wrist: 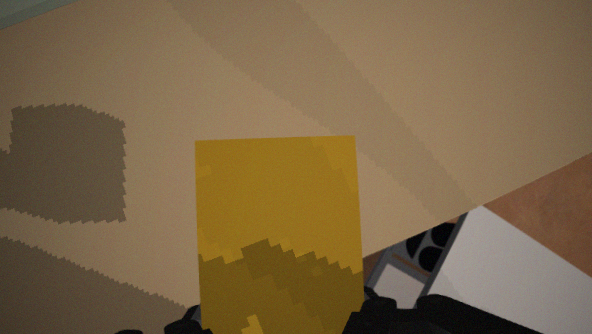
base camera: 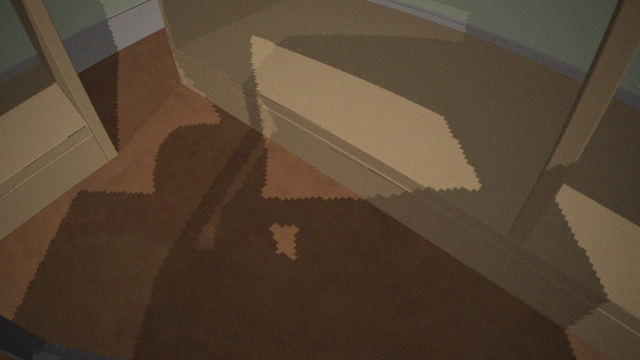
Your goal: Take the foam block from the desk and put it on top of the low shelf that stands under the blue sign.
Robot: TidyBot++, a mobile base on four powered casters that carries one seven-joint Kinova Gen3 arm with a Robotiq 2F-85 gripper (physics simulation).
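Places are measured from the arm's base along level axes (x ahead, y left, z up), in metres.
Pixels of known places: gripper, fingertip midpoint: [wrist: 281,306].
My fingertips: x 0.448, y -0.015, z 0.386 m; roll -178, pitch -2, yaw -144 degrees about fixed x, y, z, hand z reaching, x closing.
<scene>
Behind a point stands the place of what it marks.
The yellow foam block [wrist: 280,200] {y -0.057, x 0.477, z 0.427 m} is at the bottom middle of the wrist view. My gripper [wrist: 281,306] {y -0.015, x 0.448, z 0.386 m} is shut on it, with a black finger at each side of the block. The block hangs over a wide tan surface [wrist: 400,90] {y -0.232, x 0.416, z 0.214 m}, the top of a shelf unit, which fills most of the wrist view; the height between them is hard to tell. In the base camera view the lower part of a tan shelf unit [base camera: 370,120] {y -0.027, x 0.448, z -0.317 m} stands close in front. The blue sign and the desk do not show in either view.
My white and grey base [wrist: 505,255] {y -0.193, x 0.042, z -0.014 m} shows at the lower right of the wrist view, beside the shelf's front edge. A second tan shelf unit [base camera: 47,160] {y 0.419, x 0.395, z -0.331 m} stands at the left in the base camera view. A brown floor [base camera: 320,300] {y 0.024, x 0.260, z -0.396 m} lies between. Green walls [base camera: 550,25] {y -0.334, x 0.647, z -0.258 m} rise behind.
</scene>
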